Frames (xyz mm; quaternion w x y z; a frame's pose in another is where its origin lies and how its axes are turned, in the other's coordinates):
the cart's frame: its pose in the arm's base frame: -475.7 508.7 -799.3 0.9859 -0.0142 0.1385 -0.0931
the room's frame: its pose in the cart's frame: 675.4 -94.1 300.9 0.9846 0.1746 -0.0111 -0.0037
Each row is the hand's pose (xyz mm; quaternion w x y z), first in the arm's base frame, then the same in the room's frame.
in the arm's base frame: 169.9 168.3 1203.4 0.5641 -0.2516 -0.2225 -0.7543
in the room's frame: -503.8 399.8 1783.5 0.5760 -0.2246 -0.4265 -0.6602
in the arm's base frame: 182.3 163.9 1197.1 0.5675 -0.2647 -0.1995 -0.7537
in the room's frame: -489.6 397.3 1781.3 0.5797 -0.2407 -0.4059 -0.6643
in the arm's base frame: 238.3 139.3 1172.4 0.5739 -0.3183 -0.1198 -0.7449
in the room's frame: -425.4 382.6 1776.3 0.5852 -0.3044 -0.3340 -0.6733
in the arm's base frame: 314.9 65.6 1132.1 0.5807 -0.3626 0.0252 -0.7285
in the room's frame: -328.1 323.8 1776.8 0.5987 -0.3677 -0.1962 -0.6840
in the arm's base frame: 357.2 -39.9 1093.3 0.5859 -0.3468 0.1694 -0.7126
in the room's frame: -257.4 226.9 1783.2 0.6201 -0.3721 -0.0519 -0.6887
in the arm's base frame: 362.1 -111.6 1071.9 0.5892 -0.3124 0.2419 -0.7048
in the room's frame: -233.2 156.1 1787.9 0.6357 -0.3486 0.0238 -0.6884
